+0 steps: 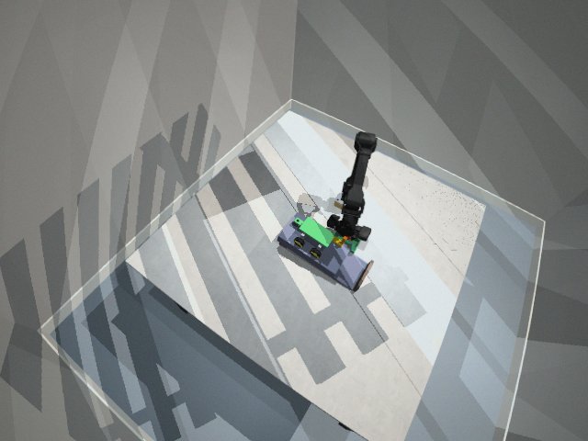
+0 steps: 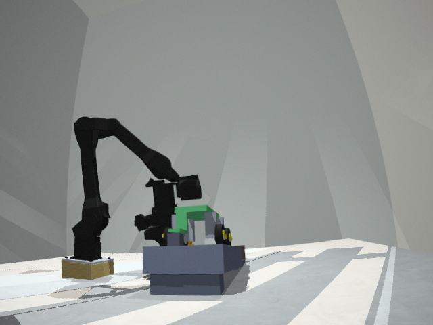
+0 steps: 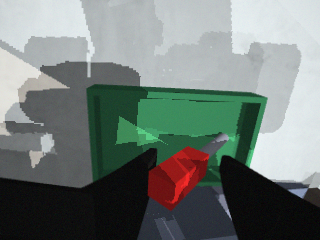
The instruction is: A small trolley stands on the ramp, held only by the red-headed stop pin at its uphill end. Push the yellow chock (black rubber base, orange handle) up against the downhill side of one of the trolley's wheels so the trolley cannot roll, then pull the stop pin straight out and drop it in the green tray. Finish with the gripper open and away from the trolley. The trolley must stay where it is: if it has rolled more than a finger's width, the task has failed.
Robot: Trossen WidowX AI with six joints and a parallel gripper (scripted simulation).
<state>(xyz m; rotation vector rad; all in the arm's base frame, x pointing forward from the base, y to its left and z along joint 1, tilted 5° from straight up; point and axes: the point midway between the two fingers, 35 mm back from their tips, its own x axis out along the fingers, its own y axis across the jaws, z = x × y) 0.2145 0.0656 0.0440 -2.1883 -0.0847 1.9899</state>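
Right now the stop pin is 10 mm to the left of my gripper tip. Also, from my gripper tip: blue-grey ramp (120 mm to the right, 100 mm ahead, 10 mm above); then green tray (50 mm below); then yellow chock (50 mm ahead, 40 mm to the right, 40 mm above).
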